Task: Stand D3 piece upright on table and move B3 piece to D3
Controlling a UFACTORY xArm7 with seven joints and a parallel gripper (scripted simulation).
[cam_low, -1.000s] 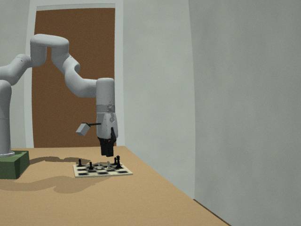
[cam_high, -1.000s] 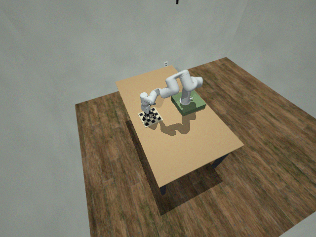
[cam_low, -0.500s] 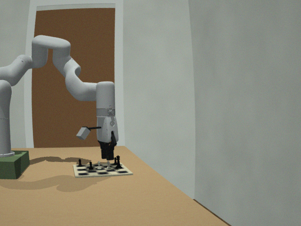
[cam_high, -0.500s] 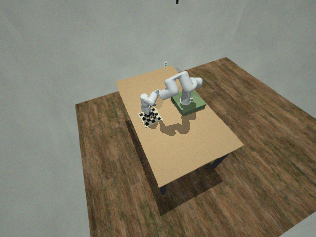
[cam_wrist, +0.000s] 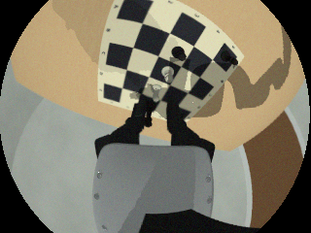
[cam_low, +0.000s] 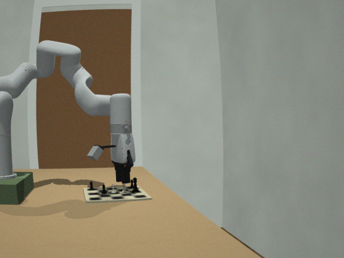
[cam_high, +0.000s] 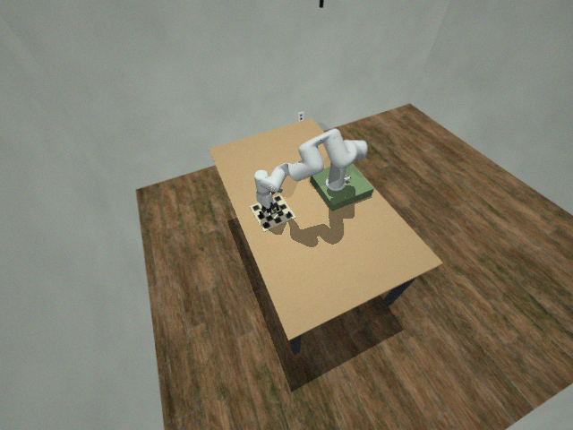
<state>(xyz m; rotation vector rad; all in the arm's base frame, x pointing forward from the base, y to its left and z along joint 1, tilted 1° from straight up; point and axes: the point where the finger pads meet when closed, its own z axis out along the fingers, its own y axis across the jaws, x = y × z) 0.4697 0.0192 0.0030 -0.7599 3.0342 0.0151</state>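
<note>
Right now my hand is 40 mm short of the tall black piece, 10 mm to the right of it and 30 mm above it. Also, from my hand: small chessboard (30 mm behind, 10 mm to the right, 60 mm below).
</note>
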